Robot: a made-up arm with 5 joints.
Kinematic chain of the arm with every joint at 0, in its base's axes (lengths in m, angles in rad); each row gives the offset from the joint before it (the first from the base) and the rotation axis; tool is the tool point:
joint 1: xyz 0 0 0.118 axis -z
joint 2: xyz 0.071 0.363 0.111 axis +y
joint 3: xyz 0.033 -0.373 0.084 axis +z
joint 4: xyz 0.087 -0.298 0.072 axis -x
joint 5: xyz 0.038 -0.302 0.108 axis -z
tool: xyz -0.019 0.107 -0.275
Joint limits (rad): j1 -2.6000..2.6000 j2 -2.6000..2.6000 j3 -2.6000..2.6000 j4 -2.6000..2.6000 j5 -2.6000..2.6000
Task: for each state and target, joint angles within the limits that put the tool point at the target. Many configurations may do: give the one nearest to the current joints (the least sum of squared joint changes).
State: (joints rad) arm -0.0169 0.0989 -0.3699 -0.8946 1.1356
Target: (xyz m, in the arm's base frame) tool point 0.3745 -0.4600 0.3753
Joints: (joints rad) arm 0.0567 -0.6475 0.2098 -0.3197 1.2690
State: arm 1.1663 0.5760 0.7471 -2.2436 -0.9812
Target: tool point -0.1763 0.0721 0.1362
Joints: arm 1.6198 1.3109 0.0307 -1.4403 -1.2885
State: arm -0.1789 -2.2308 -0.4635 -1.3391 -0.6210
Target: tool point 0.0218 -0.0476 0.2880
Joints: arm -0.2264 -2.0340 0.0712 -2.0448 -0.6690
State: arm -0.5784 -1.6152 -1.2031 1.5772 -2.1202
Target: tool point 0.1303 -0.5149 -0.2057
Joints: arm -0.9569 -1.7255 -0.8785 1.3087 -2.1832
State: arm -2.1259 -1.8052 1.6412 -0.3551 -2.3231
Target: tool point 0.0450 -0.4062 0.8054
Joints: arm -2.1619 -2.1650 1.7515 0.1168 -2.4594
